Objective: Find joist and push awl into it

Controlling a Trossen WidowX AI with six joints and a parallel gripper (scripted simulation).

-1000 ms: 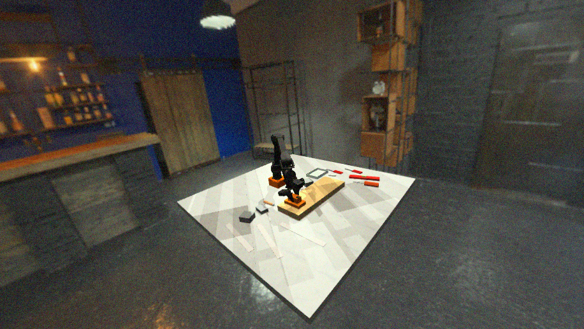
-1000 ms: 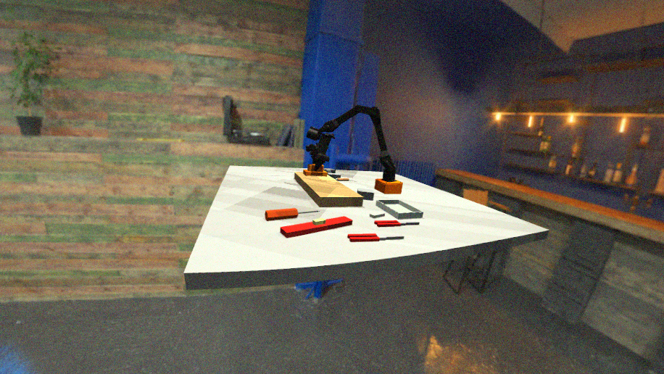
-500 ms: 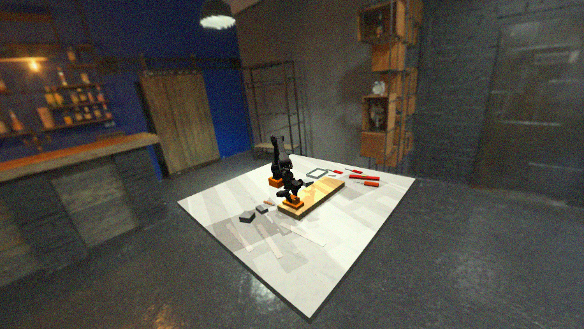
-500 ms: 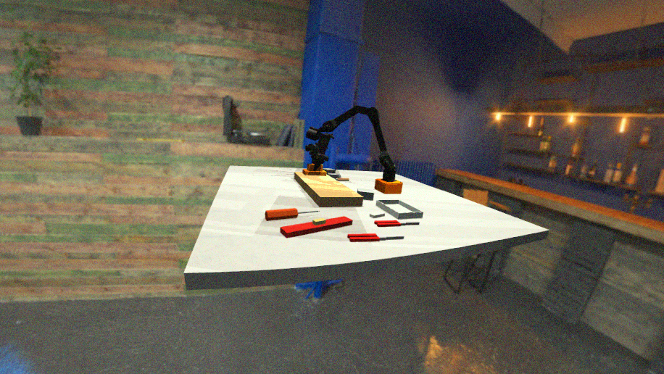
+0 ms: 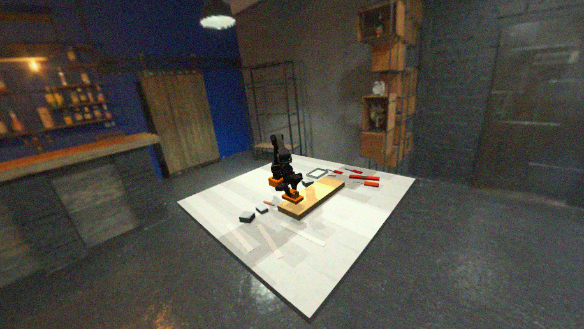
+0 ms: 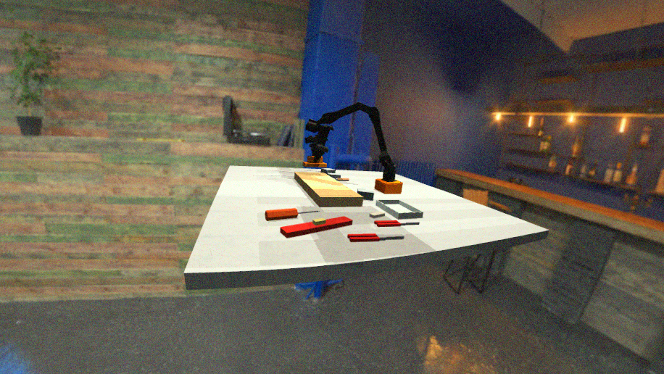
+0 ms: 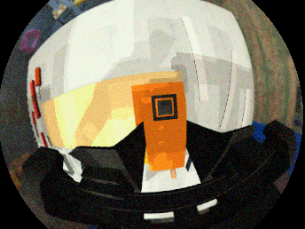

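Right now the grey tray is 56 cm to the left of my gripper tip, 11 cm behind it and 9 cm below it. The rest, counted from my gripper tip: awl 18 cm behind, 10 cm below; then orange stud finder 2 cm above, 1 cm ahead; then red level 61 cm to the left, 28 cm ahead, 9 cm below.
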